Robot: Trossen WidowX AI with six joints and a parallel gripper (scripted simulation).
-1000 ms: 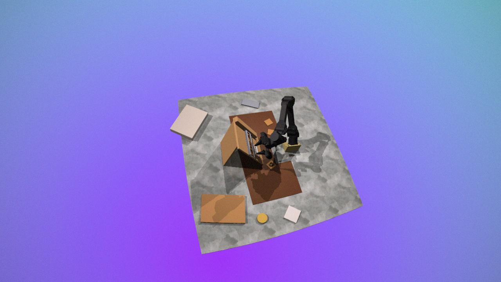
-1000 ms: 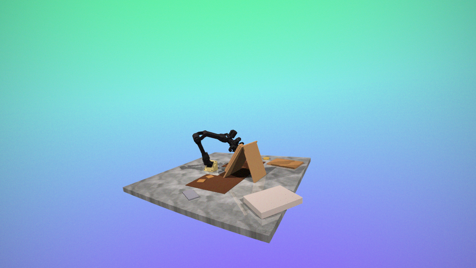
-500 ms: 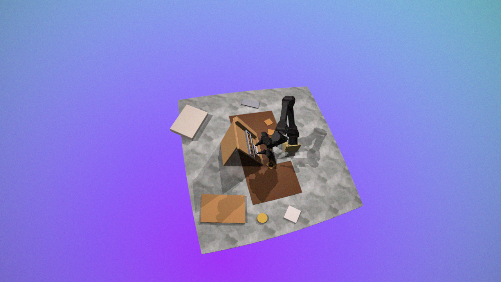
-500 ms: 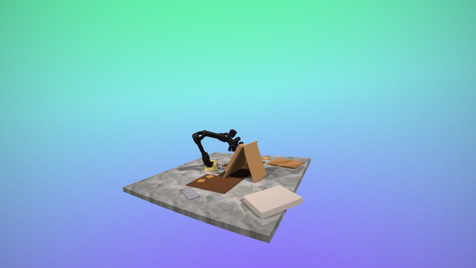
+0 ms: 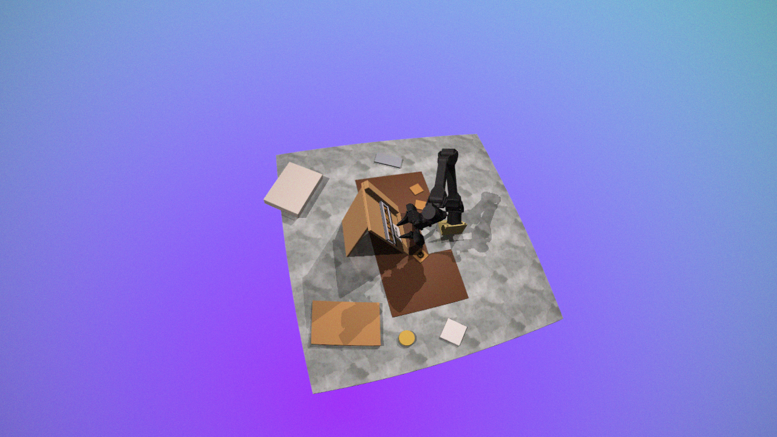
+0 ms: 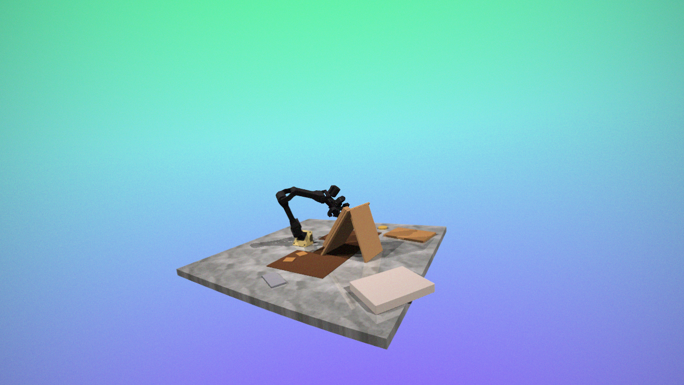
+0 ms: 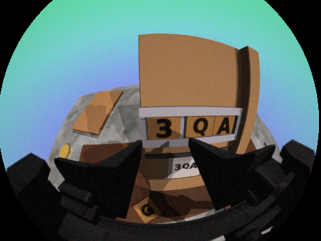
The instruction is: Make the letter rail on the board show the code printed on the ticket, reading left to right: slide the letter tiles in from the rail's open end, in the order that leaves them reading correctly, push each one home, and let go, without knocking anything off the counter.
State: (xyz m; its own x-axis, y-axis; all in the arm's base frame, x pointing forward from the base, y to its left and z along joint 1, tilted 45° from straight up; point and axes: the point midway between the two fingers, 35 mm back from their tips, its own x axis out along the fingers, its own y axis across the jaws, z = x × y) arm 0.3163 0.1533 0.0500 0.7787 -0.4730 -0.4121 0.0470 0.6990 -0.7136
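My gripper tip is 20 mm past the white ticket, 50 mm to the left of it and 110 mm above it. From my gripper tip the other things lie so: orange panel (280 mm ahead, 330 mm to the left, 180 mm below); brown mat (140 mm behind, 60 mm to the right, 190 mm below); yellow disc (30 mm ahead, 440 mm to the left, 180 mm below).
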